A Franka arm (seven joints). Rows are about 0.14 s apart.
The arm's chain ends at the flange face. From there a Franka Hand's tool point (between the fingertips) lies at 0.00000 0.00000 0.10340 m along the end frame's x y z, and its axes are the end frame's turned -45 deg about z.
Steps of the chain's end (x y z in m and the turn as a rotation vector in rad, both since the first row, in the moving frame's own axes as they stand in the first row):
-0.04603 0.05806 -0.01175 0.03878 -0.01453 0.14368
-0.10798 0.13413 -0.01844 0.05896 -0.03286 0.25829
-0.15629 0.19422 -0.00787 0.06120 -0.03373 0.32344
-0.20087 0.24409 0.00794 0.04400 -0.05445 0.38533
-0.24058 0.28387 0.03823 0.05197 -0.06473 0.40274
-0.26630 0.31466 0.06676 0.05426 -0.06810 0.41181
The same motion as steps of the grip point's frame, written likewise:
-0.07156 0.00475 -0.01184 0.03770 0.01715 0.14368
-0.16845 0.01210 -0.01867 0.06493 0.01846 0.25829
-0.24476 0.02033 -0.00812 0.06713 0.01942 0.32344
-0.31401 0.02340 0.00769 0.06961 -0.00739 0.38533
-0.37005 0.02213 0.03788 0.08252 -0.00902 0.40274
-0.40997 0.02531 0.06637 0.08652 -0.00979 0.41181

